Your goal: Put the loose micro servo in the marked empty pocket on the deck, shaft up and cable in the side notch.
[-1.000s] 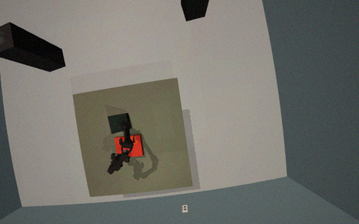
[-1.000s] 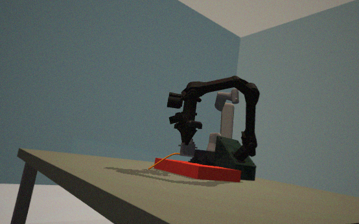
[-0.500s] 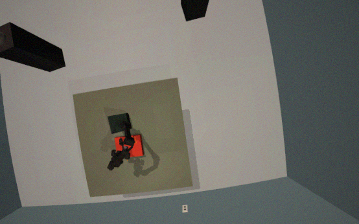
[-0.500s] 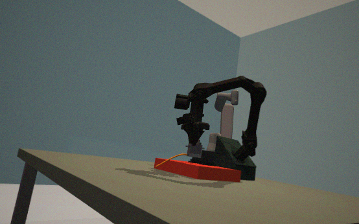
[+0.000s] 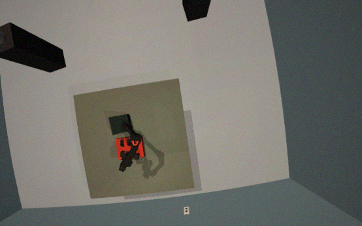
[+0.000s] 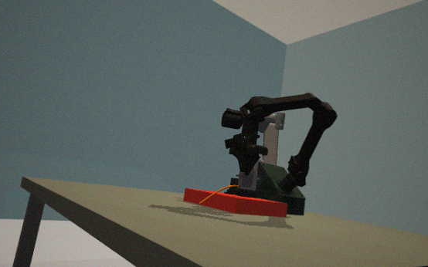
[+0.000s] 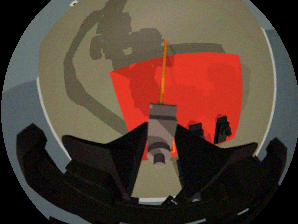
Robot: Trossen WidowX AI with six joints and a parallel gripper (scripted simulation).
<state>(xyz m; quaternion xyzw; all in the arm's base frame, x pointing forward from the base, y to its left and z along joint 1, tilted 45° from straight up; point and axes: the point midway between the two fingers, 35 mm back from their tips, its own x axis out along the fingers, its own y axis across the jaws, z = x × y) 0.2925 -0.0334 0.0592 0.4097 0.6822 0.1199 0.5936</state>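
Now: the red deck 7 cm to the right of my gripper tip and 10 cm below it.
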